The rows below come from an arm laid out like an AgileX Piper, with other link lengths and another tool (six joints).
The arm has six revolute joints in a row. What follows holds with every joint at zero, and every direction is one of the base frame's.
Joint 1 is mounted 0.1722 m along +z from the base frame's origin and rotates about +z.
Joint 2 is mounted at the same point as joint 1 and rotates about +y.
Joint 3 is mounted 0.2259 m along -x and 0.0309 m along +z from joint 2 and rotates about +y.
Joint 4 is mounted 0.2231 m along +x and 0.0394 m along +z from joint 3 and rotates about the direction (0.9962, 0, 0.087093).
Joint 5 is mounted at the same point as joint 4 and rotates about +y.
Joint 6 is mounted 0.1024 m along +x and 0.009 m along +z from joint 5 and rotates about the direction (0.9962, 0, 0.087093).
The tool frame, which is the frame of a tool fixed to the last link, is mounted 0.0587 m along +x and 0.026 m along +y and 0.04 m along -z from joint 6; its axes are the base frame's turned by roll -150.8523, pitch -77.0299 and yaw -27.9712 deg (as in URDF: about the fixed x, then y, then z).
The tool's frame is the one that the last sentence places.
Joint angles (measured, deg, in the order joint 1, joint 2, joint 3, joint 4, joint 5, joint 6), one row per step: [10.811, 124.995, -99.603, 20.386, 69.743, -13.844]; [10.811, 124.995, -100.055, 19.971, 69.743, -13.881]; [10.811, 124.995, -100.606, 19.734, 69.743, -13.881]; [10.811, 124.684, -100.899, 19.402, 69.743, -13.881]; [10.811, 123.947, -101.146, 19.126, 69.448, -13.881]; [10.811, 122.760, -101.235, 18.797, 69.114, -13.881]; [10.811, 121.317, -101.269, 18.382, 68.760, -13.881]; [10.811, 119.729, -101.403, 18.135, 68.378, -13.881]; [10.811, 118.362, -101.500, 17.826, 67.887, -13.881]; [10.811, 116.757, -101.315, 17.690, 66.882, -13.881]
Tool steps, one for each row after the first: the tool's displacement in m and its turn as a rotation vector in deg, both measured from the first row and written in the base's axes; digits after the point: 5 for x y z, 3 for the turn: [0.00160, -0.00083, 0.00088, -0.296, -0.529, 0.178]; [0.00352, -0.00110, 0.00231, -0.413, -1.112, 0.257]; [0.00474, -0.00176, 0.00464, -0.608, -1.764, 0.365]; [0.00679, -0.00212, 0.00917, -0.663, -3.059, 0.353]; [0.00854, -0.00269, 0.01581, -0.710, -4.687, 0.338]; [0.01011, -0.00353, 0.02373, -0.798, -6.548, 0.335]; [0.01187, -0.00389, 0.03310, -0.680, -8.646, 0.257]; [0.01361, -0.00443, 0.04101, -0.657, -10.605, 0.163]; [0.01568, -0.00448, 0.04945, -0.431, -12.975, -0.148]
